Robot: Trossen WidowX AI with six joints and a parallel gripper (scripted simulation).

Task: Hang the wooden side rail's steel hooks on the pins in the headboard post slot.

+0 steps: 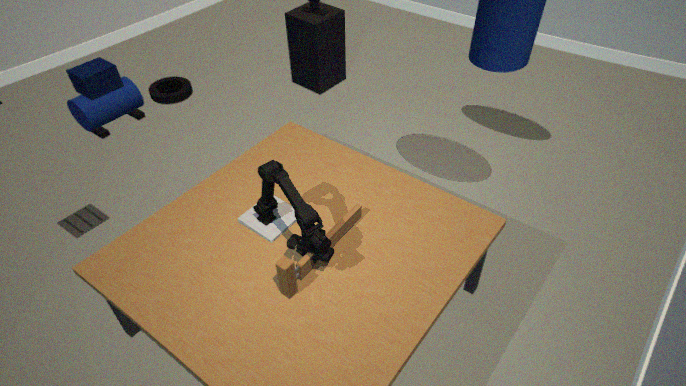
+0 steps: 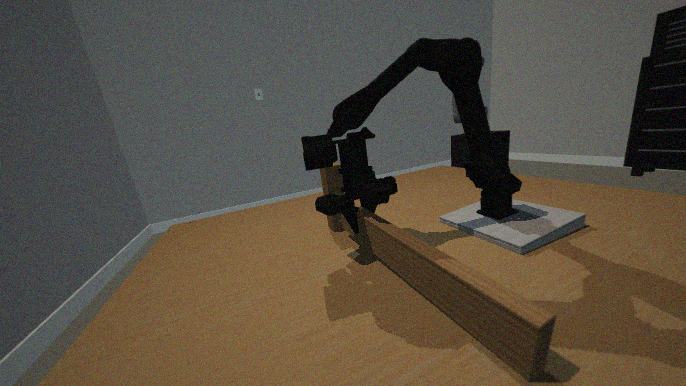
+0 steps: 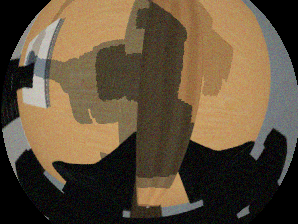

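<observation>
The wooden headboard post lies 14 cm to the right of my gripper tip, 4 cm above it and 1 cm ahead of it.
</observation>
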